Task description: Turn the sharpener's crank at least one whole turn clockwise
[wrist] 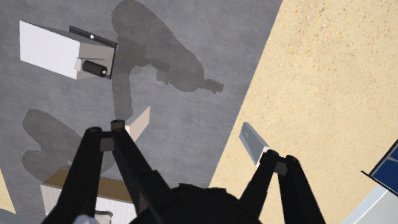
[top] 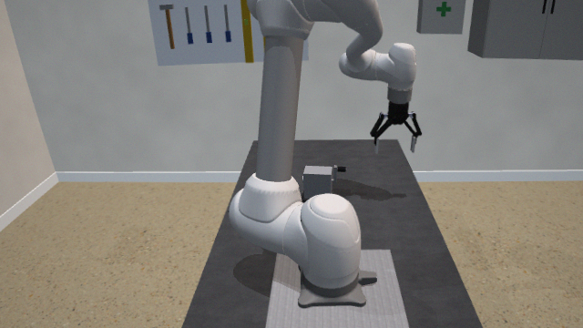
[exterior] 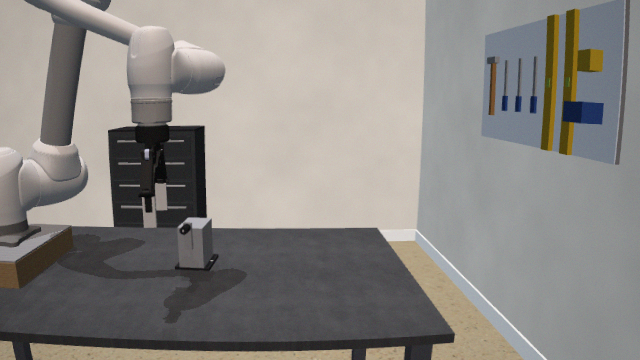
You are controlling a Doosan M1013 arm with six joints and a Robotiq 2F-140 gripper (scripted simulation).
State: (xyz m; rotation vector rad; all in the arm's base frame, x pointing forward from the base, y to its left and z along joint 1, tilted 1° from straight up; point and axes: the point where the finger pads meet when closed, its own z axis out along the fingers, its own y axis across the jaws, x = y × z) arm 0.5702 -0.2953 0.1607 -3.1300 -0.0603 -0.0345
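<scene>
My gripper is now 3 cm short of the crank knob, 21 cm to the right of it and 10 cm above it. Also, from my hand: crank 3 cm ahead, 21 cm to the left, 10 cm below.
</scene>
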